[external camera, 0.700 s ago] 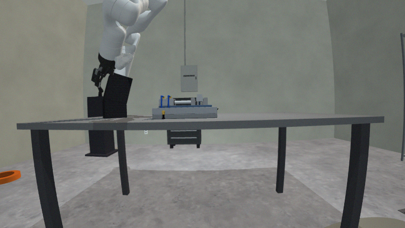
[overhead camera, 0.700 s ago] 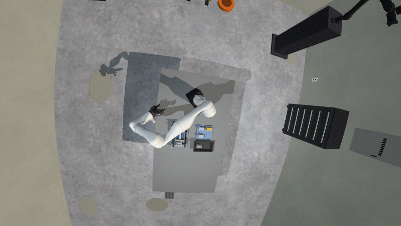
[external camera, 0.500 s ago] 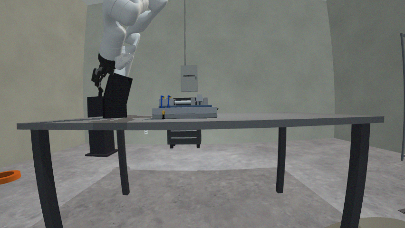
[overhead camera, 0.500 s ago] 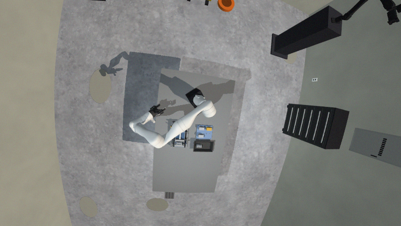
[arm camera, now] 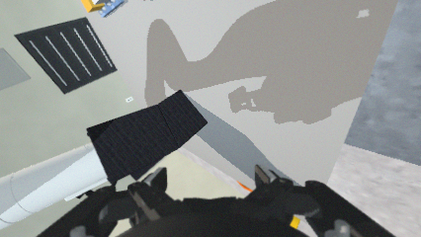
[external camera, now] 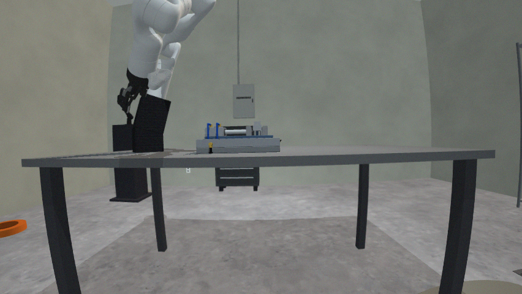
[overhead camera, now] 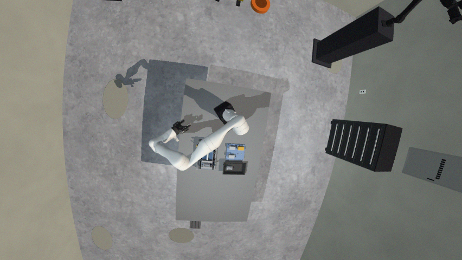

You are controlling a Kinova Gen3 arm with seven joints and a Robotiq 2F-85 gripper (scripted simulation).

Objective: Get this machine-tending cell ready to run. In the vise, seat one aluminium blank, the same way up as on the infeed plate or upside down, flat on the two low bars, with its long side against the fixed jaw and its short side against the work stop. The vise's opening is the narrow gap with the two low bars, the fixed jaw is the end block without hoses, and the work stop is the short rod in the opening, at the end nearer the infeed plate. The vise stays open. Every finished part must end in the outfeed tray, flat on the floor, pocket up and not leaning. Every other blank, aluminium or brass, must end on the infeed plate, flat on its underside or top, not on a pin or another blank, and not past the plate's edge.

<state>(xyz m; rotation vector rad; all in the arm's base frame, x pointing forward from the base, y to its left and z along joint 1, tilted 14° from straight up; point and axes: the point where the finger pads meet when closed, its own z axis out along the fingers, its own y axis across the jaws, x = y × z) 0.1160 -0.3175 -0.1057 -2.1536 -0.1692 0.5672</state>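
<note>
Now: hand 530 mm to the right of the brass blank, 220 mm short of it and 150 mm above it. From my hand the other things lie so: vise (330 mm ahead, 200 mm to the left, 140 mm below); white rod (310 mm ahead, 200 mm to the left, 100 mm below).
</note>
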